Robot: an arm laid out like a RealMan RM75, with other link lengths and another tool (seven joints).
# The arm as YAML. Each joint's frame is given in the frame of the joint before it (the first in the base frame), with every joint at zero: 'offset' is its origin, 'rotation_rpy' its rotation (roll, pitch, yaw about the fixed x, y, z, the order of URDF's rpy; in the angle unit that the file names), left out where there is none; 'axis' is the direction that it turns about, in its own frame. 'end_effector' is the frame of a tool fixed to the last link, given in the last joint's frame.
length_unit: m
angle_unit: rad
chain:
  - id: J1
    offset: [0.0, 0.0, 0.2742]
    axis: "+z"
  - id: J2
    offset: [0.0, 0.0, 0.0]
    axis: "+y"
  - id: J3
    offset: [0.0, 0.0, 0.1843]
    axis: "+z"
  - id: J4
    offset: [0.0, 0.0, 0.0]
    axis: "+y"
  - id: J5
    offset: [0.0, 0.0, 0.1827]
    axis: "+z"
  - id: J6
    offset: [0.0, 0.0, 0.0]
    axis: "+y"
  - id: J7
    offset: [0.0, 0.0, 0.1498]
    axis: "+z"
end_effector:
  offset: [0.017, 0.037, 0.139]
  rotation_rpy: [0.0, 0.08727, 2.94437]
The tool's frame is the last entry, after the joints.
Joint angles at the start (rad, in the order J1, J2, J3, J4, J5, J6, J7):
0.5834 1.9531 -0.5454 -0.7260 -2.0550 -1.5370 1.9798
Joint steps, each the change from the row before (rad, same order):
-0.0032 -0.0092 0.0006 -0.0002 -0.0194 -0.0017 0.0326
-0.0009 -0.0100 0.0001 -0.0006 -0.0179 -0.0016 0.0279
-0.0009 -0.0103 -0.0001 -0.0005 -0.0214 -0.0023 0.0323
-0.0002 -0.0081 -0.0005 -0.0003 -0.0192 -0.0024 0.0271
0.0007 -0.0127 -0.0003 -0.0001 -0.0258 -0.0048 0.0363
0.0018 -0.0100 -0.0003 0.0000 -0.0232 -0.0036 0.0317
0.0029 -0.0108 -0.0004 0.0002 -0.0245 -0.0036 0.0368
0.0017 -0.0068 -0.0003 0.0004 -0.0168 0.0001 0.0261
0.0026 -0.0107 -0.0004 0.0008 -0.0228 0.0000 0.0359
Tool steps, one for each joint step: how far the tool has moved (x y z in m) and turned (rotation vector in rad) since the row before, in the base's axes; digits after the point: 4 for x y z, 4 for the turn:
0.0062 -0.0011 0.0008 -0.0159 -0.0055 -0.0339
0.0055 -0.0005 0.0012 -0.0128 -0.0080 -0.0275
0.0061 -0.0010 0.0009 -0.0158 -0.0086 -0.0322
0.0051 -0.0012 0.0004 -0.0144 -0.0078 -0.0270
0.0067 -0.0016 0.0013 -0.0186 -0.0112 -0.0355
0.0055 -0.0013 0.0008 -0.0160 -0.0098 -0.0309
0.0056 -0.0010 0.0012 -0.0163 -0.0093 -0.0353
0.0042 -0.0002 0.0008 -0.0091 -0.0066 -0.0266
0.0059 -0.0001 0.0017 -0.0110 -0.0099 -0.0367

